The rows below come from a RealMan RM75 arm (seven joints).
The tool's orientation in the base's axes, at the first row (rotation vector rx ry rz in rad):
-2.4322 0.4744 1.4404
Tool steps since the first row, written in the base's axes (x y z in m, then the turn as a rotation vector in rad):
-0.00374 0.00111 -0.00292 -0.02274 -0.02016 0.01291
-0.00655 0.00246 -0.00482 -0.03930 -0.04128 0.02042
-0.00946 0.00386 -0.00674 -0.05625 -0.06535 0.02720
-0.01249 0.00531 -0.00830 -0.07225 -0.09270 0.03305
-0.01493 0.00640 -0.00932 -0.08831 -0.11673 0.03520
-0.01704 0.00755 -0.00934 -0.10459 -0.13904 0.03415
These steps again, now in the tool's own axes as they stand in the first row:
0.00074 0.00073 0.00476 -0.01883 0.02682 0.00404
0.00096 0.00079 0.00841 -0.02998 0.05233 0.00533
0.00114 0.00085 0.01216 -0.04025 0.08073 0.00610
0.00095 0.00088 0.01586 -0.04882 0.11178 0.00527
0.00060 0.00097 0.01869 -0.05462 0.14009 0.00751
-0.00049 0.00079 0.02083 -0.05793 0.16714 0.01210

